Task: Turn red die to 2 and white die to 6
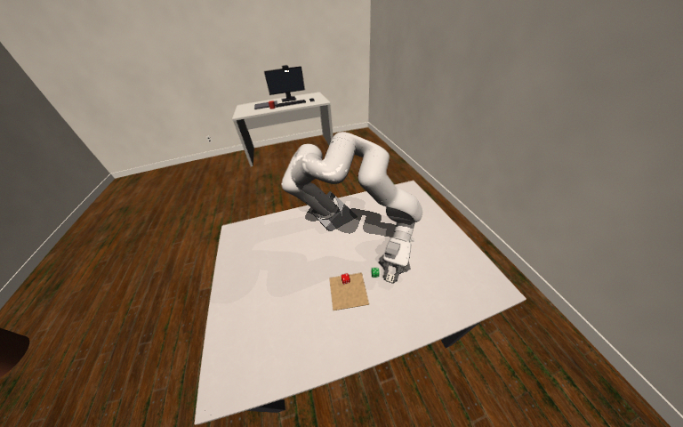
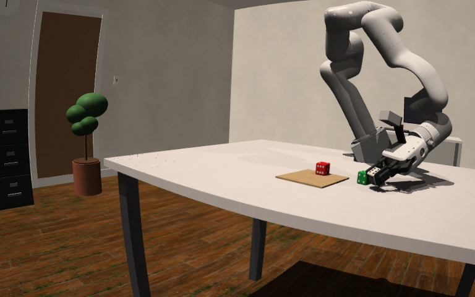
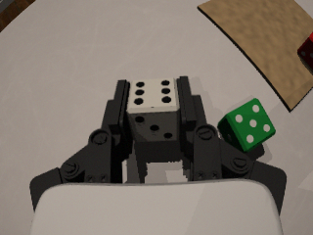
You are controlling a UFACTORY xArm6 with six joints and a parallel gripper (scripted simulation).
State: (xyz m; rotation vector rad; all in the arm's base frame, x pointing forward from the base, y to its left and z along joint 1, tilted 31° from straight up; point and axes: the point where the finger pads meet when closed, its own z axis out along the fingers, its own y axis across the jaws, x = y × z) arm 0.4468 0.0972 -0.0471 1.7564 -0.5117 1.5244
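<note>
Now: the white die right at my hand. The rest, counted from my hand: red die (170 mm to the right, 70 mm behind, 20 mm below); then green die (50 mm behind, 40 mm to the right, 20 mm below); then tan mat (180 mm to the right, 40 mm below, 30 mm behind).
</note>
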